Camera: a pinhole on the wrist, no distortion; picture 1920 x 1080 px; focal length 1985.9 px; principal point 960.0 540.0 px. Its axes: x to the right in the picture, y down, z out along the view. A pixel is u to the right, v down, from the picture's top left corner.
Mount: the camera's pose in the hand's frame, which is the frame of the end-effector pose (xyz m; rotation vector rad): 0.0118 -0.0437 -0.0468 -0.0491 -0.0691 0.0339
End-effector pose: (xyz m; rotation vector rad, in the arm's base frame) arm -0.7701 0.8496 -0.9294 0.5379 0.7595 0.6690
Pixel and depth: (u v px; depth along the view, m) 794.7 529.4 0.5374
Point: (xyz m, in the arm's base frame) -0.4288 0.6871 -0.6156
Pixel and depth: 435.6 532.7 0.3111
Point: -0.6113 0.7104 -0.7525
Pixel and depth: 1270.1 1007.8 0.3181
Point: -0.5607 0.8540 -0.7490
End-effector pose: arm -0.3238 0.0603 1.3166 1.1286 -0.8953 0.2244
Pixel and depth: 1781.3 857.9 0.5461
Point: -0.4986 -0.3913 1.5781
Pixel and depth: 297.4 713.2 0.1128
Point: -0.3601 0.0027 1.2802
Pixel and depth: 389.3 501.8 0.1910
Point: -0.4075 -0.0620 1.2676
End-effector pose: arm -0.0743 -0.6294 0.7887 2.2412 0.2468 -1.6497
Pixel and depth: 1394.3 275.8 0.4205
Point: -0.4156 -0.7066 0.6030
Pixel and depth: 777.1 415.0 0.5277
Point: -0.5390 -0.7543 0.7224
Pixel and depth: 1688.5 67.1 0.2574
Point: -0.2716 -0.6347 0.6302
